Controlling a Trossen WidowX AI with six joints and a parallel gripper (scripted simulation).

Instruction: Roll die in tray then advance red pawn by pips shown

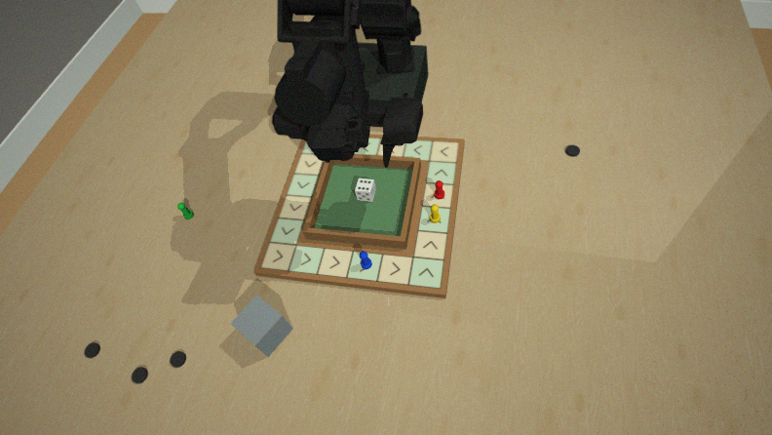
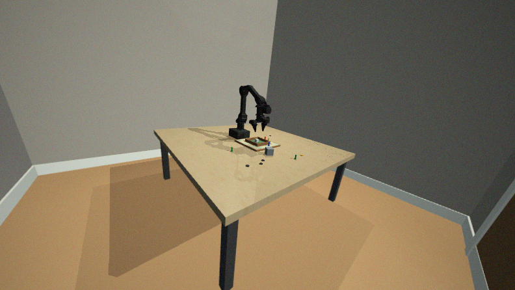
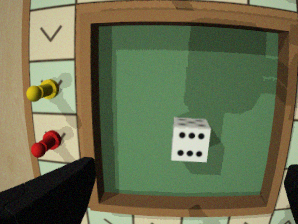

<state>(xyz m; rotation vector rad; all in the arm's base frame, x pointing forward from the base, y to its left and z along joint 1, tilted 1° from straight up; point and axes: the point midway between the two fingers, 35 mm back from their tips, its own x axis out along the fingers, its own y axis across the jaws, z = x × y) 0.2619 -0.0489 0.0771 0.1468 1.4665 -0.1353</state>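
Now: gripper tip 110 mm to the right of the red pawn, 80 mm above it and 10 mm past it. The rest, counted from my gripper tip: white die 80 mm below, 10 mm behind; then green felt tray 100 mm below; then blue pawn 110 mm ahead, 80 mm below.
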